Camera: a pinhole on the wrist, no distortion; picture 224 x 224 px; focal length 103.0 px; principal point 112.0 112.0 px. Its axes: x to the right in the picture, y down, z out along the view. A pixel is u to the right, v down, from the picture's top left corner.
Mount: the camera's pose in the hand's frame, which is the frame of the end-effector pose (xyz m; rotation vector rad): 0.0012 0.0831 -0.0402 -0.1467 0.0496 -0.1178
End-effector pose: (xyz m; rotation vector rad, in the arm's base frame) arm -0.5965 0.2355 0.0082 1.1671 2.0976 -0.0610
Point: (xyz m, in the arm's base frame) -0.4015 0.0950 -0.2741
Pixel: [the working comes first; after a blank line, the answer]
In the camera's frame: 0.0014 -0.1587 0.3916

112.4 70.2
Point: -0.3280 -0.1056 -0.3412
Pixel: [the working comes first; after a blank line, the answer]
In the camera's frame: -0.1221 -0.2782 0.5353

88.5 58.5
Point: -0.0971 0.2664 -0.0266
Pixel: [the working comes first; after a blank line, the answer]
In the camera's frame: -0.1705 0.2328 0.3702

64.6 176.8
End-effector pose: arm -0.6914 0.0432 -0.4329 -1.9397 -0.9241 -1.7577
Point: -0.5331 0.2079 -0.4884
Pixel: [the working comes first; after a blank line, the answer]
In the camera's frame: -0.0154 -0.1441 0.2549

105.8 53.8
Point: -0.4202 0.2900 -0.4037
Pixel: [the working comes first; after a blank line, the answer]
In the camera's frame: 0.0771 -0.1209 0.3874

132.5 79.9
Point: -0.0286 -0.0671 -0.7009
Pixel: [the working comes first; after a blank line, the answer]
In the camera's frame: -0.3467 0.2892 0.5337

45.1 167.8
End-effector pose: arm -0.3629 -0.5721 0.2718 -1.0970 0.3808 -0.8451
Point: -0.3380 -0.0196 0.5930
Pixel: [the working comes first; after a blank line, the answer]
In the camera's frame: -0.3523 -0.3687 0.4759

35.7 32.2
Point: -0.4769 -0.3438 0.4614
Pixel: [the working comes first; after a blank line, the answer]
In the camera's frame: -0.1985 -0.3033 0.1386

outside the picture
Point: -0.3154 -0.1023 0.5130
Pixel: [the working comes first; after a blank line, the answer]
In the camera's frame: -0.2907 -0.2872 0.4185

40.4 41.3
